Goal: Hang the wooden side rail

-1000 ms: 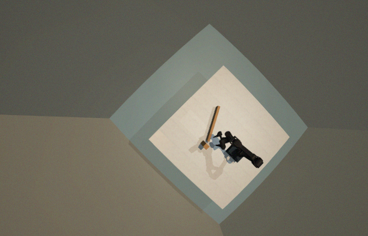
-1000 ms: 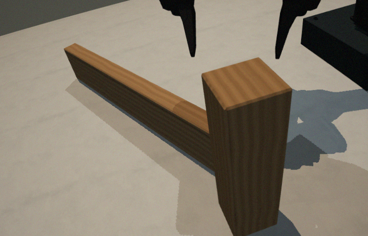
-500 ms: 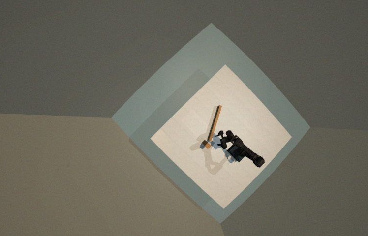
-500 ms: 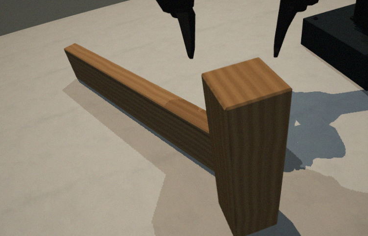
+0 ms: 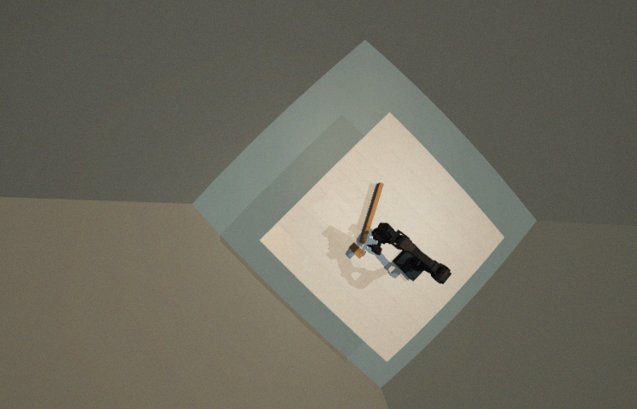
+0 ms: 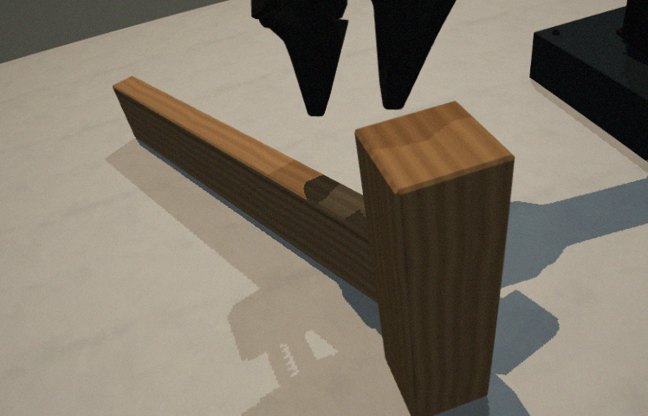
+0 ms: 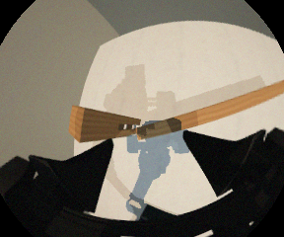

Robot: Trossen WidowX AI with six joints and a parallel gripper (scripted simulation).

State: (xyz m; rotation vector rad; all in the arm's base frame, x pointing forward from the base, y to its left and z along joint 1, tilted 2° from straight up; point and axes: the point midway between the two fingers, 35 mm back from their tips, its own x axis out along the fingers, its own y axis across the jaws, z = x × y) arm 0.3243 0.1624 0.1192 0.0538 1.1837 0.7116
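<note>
The wooden headboard post lies 10 cm to the left of my gripper tip, 6 cm below it and 2 cm behind it.
</note>
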